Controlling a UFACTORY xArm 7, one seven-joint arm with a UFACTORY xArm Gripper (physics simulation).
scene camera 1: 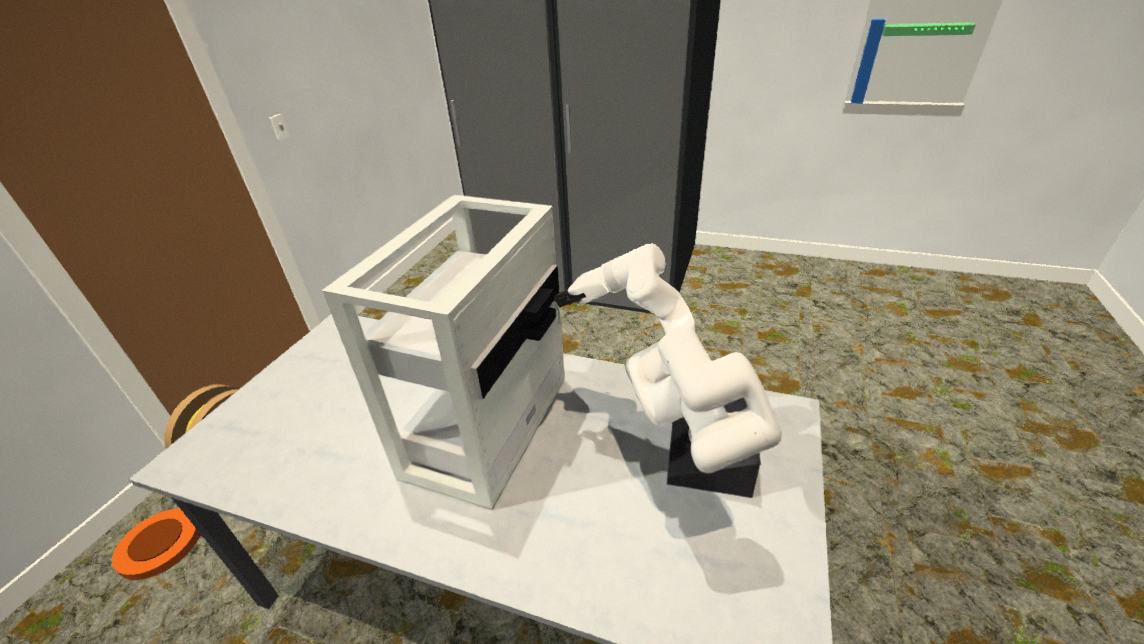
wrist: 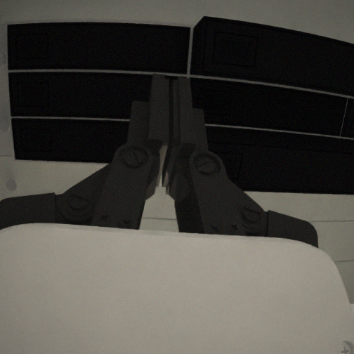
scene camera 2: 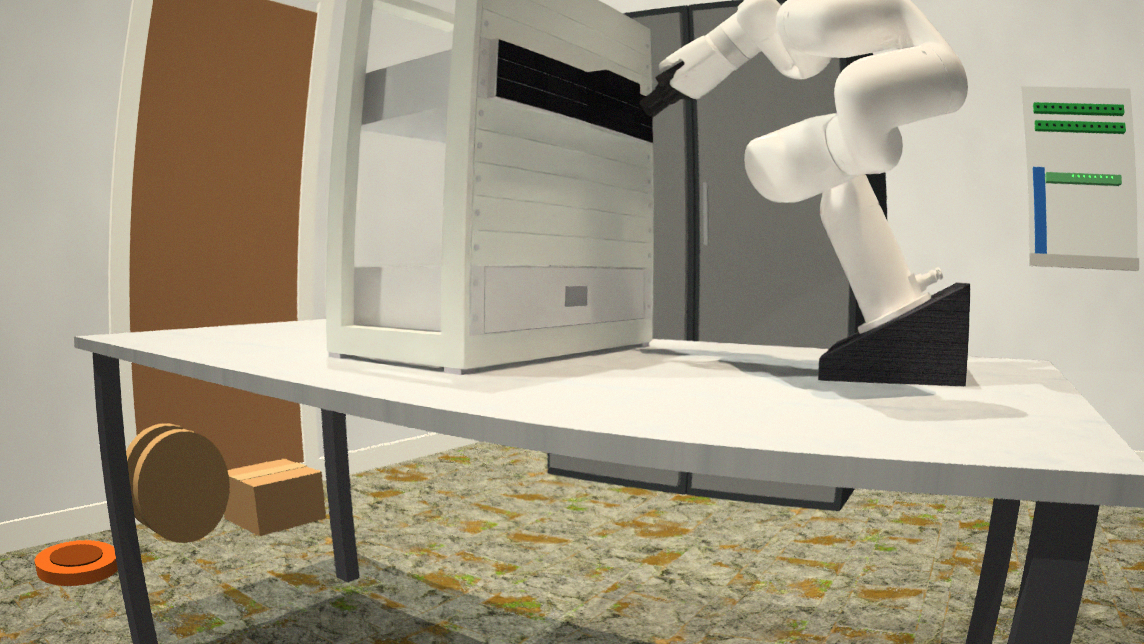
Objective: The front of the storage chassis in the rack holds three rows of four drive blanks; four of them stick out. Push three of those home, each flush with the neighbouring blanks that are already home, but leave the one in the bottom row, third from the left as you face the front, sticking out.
Observation:
The pictures show: the gripper and a pale rack.
The gripper also shows in scene camera 1 and in the wrist view.

